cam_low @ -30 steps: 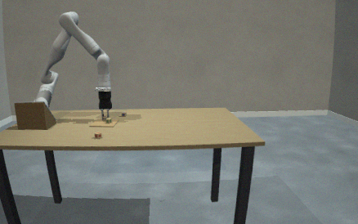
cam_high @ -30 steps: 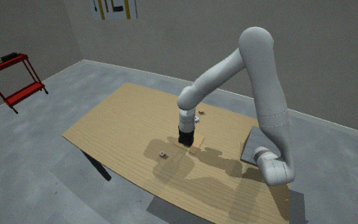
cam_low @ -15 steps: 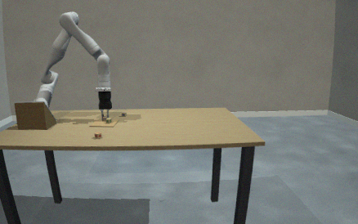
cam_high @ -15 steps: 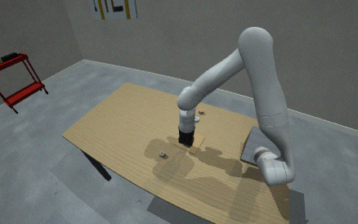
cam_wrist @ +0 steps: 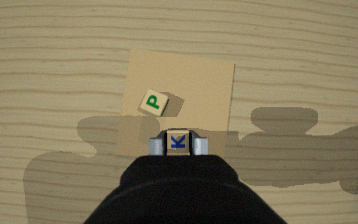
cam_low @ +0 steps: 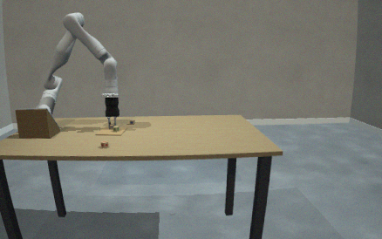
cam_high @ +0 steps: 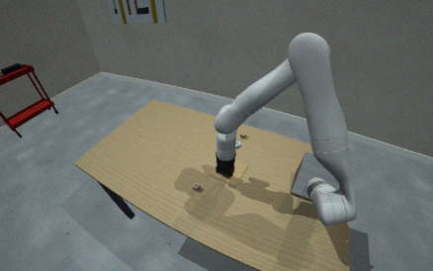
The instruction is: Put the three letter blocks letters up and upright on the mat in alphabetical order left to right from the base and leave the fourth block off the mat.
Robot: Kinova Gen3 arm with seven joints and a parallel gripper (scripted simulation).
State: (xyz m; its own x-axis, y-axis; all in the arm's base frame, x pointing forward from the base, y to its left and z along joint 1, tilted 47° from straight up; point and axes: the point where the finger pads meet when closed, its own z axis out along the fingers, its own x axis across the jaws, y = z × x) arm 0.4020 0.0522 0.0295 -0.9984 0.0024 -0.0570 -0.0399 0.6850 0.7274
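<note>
My hand is 10 mm above the blue K block. Round my hand: tan mat (40 mm to the right, 20 mm below); then green P block (30 mm ahead, 40 mm to the right, 10 mm below); then blue R block (100 mm ahead, 120 mm to the left, 10 mm below).
</note>
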